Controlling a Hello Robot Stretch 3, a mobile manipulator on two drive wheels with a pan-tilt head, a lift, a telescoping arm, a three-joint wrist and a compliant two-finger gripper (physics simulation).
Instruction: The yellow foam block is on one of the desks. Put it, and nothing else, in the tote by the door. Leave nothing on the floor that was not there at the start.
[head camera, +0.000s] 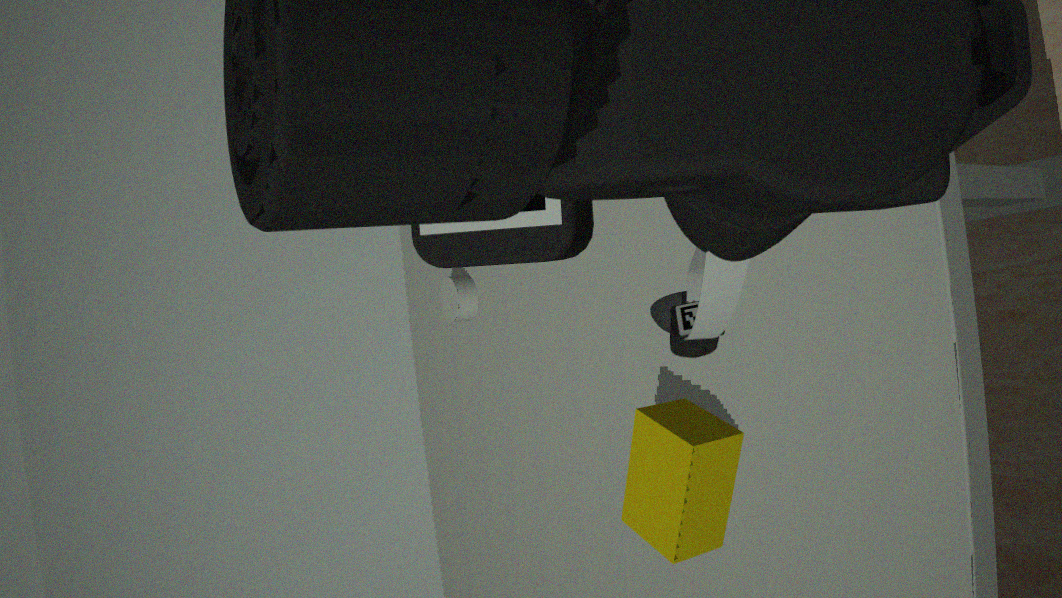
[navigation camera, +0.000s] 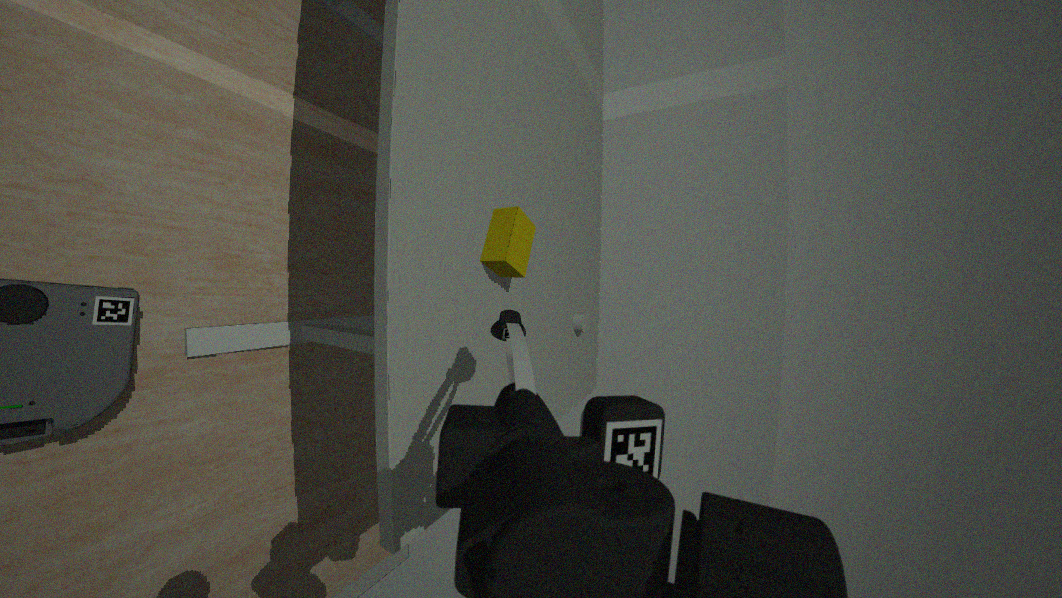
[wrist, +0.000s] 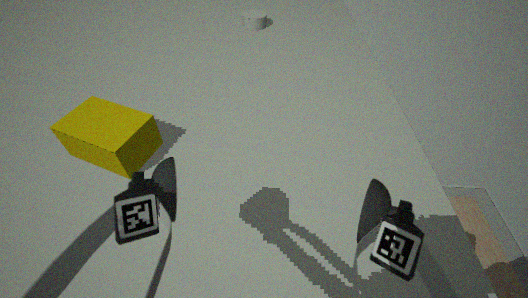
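Seen in the pictures: gripper, fingertip midpoint: (navigation camera: 503, 381) (wrist: 269, 189); robot's base, link origin: (navigation camera: 20, 302).
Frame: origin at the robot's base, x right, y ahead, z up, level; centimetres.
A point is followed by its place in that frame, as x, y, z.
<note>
The yellow foam block (head camera: 682, 486) {40.9, 16.3, 99.5} (navigation camera: 508, 241) {40.6, 16.4, 99.3} (wrist: 102, 127) {42.9, 16.4, 99.5} stands on a pale desk (head camera: 854, 416) {30.9, 11.0, 95.0} (navigation camera: 438, 148) {29.5, 25.8, 95.0} (wrist: 280, 110) {53.9, -2.1, 95.0}. My gripper (wrist: 269, 189) {34.8, -2.1, 104.0} is open, its fingers wide apart with nothing between them, and it is above the desk. In the wrist view the block is at the left, beyond the left fingertip and outside the space between the fingers. In the head and navigation views one fingertip shows a short way from the block; the other is hidden by the wrist. The tote does not show in these views.
A small pale object (head camera: 462, 295) {78.8, 5.1, 96.9} (navigation camera: 578, 323) {78.7, 5.2, 96.6} (wrist: 258, 21) {79.0, 4.4, 96.8} is on the desk near the wall (head camera: 185, 386) {103.3, 14.6, 124.5} (navigation camera: 691, 260) {102.4, 25.3, 120.9}. In the navigation view, my base (navigation camera: 66, 364) {7.0, -11.4, 16.0} is on the wooden floor at the left, and a desk foot (navigation camera: 236, 340) {41.2, -8.2, 2.5} sticks out towards it.
</note>
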